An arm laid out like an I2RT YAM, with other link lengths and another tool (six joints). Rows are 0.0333 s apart.
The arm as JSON. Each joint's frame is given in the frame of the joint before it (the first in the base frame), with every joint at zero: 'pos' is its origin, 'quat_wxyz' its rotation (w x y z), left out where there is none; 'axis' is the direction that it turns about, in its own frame. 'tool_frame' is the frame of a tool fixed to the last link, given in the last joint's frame.
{
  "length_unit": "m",
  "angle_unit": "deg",
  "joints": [
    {
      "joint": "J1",
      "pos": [
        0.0,
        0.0,
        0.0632
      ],
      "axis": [
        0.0,
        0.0,
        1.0
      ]
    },
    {
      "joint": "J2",
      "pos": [
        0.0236,
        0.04,
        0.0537
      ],
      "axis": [
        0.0,
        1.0,
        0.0
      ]
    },
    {
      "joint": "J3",
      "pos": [
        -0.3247,
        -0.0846,
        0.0
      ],
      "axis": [
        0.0,
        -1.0,
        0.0
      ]
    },
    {
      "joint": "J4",
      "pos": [
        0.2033,
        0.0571,
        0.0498
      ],
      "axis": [
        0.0,
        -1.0,
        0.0
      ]
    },
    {
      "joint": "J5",
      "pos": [
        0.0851,
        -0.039,
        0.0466
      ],
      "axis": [
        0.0,
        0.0,
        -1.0
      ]
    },
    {
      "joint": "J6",
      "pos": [
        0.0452,
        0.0,
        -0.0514
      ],
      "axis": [
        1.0,
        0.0,
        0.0
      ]
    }
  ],
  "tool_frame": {
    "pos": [
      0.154,
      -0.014,
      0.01
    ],
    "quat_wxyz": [
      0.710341,
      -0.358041,
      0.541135,
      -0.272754
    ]
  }
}
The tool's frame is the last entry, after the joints.
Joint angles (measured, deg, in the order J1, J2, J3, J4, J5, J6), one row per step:
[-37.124, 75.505, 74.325, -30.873, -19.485, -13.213]
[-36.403, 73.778, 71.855, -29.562, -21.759, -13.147]
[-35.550, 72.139, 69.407, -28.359, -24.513, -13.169]
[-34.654, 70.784, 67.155, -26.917, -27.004, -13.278]
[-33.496, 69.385, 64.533, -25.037, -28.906, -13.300]
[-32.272, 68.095, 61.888, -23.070, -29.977, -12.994]
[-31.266, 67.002, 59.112, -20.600, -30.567, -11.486]
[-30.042, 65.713, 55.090, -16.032, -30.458, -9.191]
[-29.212, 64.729, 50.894, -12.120, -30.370, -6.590]
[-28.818, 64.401, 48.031, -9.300, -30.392, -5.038]
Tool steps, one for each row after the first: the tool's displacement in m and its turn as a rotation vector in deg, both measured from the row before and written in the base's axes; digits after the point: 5 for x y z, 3 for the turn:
[-0.00057, 0.01582, -0.00165, 0.675, -1.184, 2.622]
[-0.00017, 0.01810, -0.00229, 0.907, -1.156, 3.217]
[0.00046, 0.01641, -0.00170, 0.635, -1.170, 3.086]
[0.00009, 0.01584, -0.00302, 0.405, -1.080, 2.811]
[-0.00052, 0.01307, -0.00431, 0.388, -0.801, 2.024]
[-0.00053, 0.00920, -0.00515, 1.198, -0.773, 0.893]
[0.00033, 0.00732, -0.00593, 1.123, -1.444, 0.212]
[-0.00162, 0.00567, -0.01183, 2.019, -0.439, -0.243]
[-0.00058, 0.00272, -0.00923, 1.305, -0.152, -0.169]

